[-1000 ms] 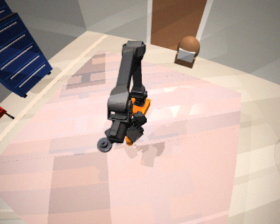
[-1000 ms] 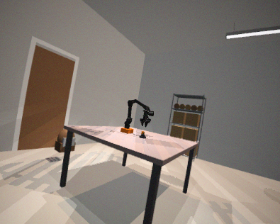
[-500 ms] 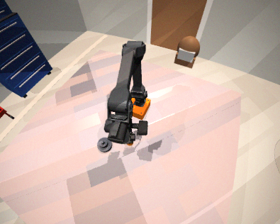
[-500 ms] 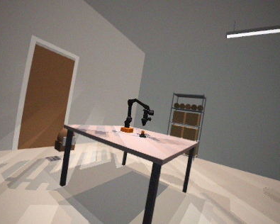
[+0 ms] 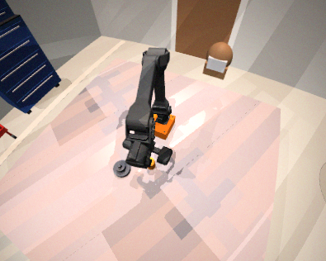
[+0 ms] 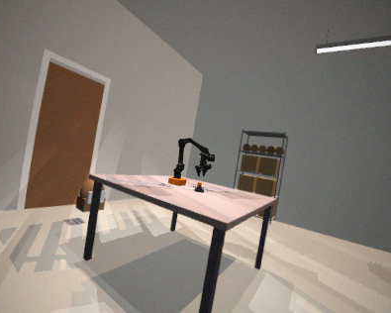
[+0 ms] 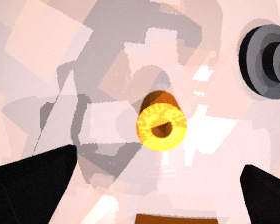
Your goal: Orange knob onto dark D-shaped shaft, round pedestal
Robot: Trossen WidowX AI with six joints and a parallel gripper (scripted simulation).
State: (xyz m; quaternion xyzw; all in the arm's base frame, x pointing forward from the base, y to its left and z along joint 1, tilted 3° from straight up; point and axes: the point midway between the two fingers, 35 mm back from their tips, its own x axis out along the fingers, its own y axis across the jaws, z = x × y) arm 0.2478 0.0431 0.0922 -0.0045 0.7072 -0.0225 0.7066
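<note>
My gripper tip is 90 mm above the orange knob. The rest, counted from my gripper tip: round pedestal (120 mm to the right, 90 mm below, 70 mm ahead).
</note>
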